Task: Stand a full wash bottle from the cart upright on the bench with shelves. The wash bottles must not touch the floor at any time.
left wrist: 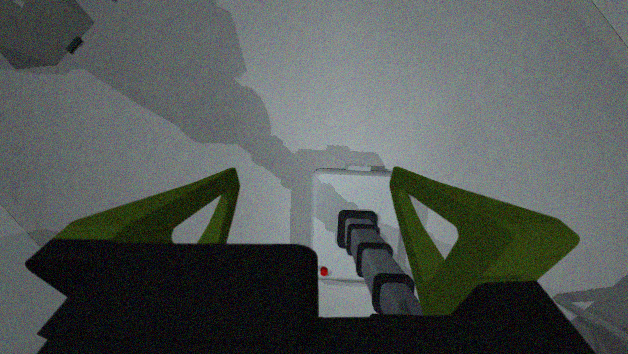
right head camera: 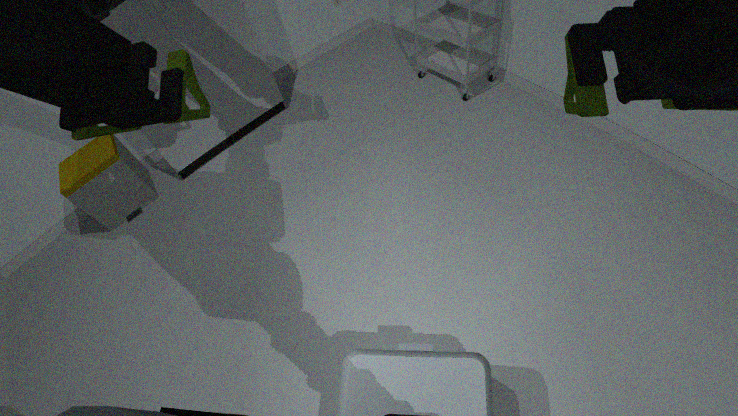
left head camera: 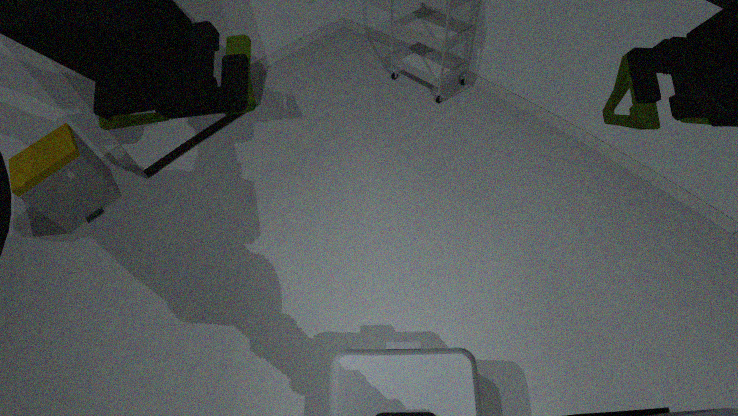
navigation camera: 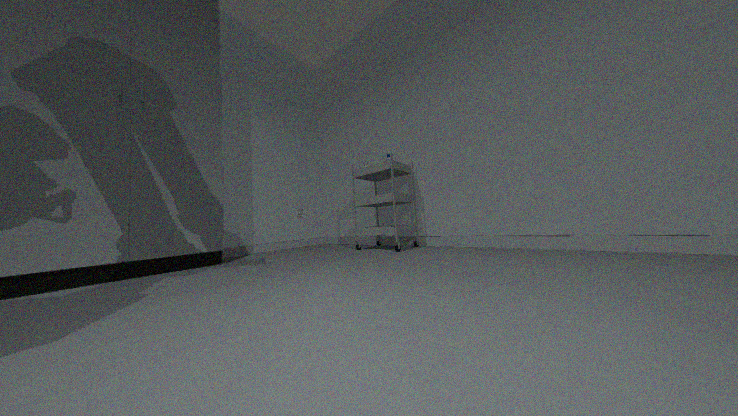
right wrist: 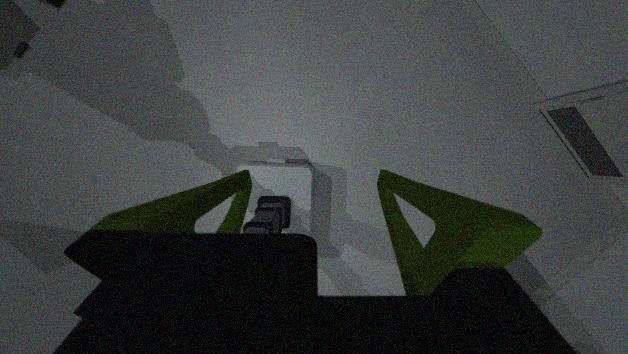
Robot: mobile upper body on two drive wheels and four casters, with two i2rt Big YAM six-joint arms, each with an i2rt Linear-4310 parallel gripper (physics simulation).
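Places are measured from the left arm's base along level axes (x left, y back, z up), in millimetres.
Pixels of known places: left gripper, fingertip midpoint: [left wrist: 314, 176] [right head camera: 173, 117] [left head camera: 209, 109]; right gripper, fingertip midpoint: [right head camera: 615, 103] [left head camera: 643, 116] [right wrist: 314, 176].
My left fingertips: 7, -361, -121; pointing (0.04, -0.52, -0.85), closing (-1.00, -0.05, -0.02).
Behind a point stands the place of what it marks, as x, y, z.
The cart [left head camera: 417, 81] {-420, -2103, -1277} [right head camera: 445, 78] {-438, -2084, -1275} [navigation camera: 394, 201] {-553, -1965, -1018} is a pale, tiered frame on black casters. It stands far ahead near the room corner, at the top of both head views and near the middle of the navigation view. A tiny blue spot [navigation camera: 388, 155] {-551, -2077, -614} shows at its top; I cannot tell what it is. No wash bottle can be made out, and the bench with shelves cannot be identified. My left gripper [left head camera: 178, 115] [left wrist: 314, 176] {7, -361, -121} is open and empty, raised at the left. My right gripper [left head camera: 668, 118] [right wrist: 314, 176] {-452, -350, -133} is open and empty, raised at the right. Both are far from the cart.
A grey box with a yellow top [left head camera: 43, 159] {1771, -1185, -959} [right head camera: 88, 164] {1757, -1176, -960} stands at the left. Near it runs a black strip [left head camera: 193, 143] {1144, -1660, -1386} [right head camera: 232, 140] {1097, -1709, -1383} [navigation camera: 103, 268] {1147, -1656, -1331} along a pale panel. My white base [left head camera: 423, 372] {-293, -236, -1150} is at the bottom. A dark grille [right wrist: 585, 142] {-2540, -551, -1285} is at the right.
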